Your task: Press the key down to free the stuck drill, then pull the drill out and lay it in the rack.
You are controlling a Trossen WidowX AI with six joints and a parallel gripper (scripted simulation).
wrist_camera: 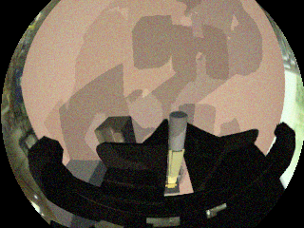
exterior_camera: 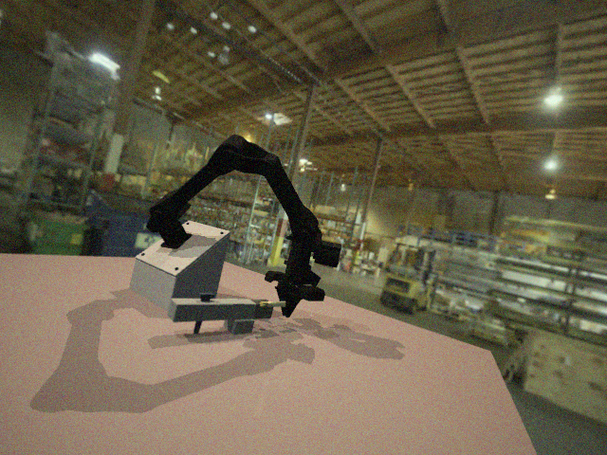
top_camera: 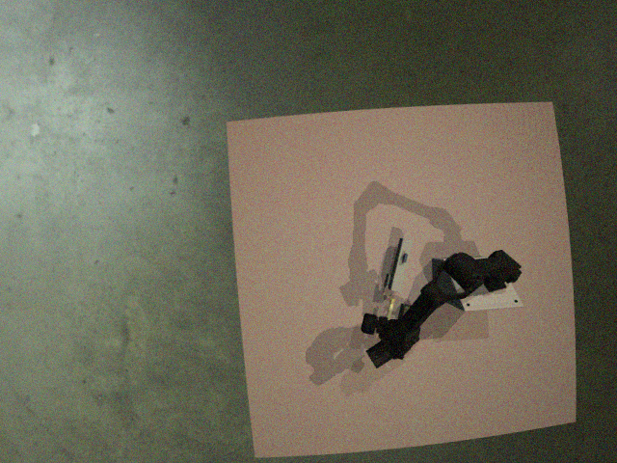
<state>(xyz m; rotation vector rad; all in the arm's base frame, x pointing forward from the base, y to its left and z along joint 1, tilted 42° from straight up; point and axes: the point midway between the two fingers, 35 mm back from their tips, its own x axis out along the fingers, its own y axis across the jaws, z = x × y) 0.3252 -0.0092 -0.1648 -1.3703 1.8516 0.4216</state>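
The drill is 2 cm behind my gripper tip, 4 cm to the right of it and 3 cm above it. Round my gripper tip: dark key 9 cm behind, 22 cm to the right, 3 cm above; then grey rack 8 cm behind, 1 cm below.
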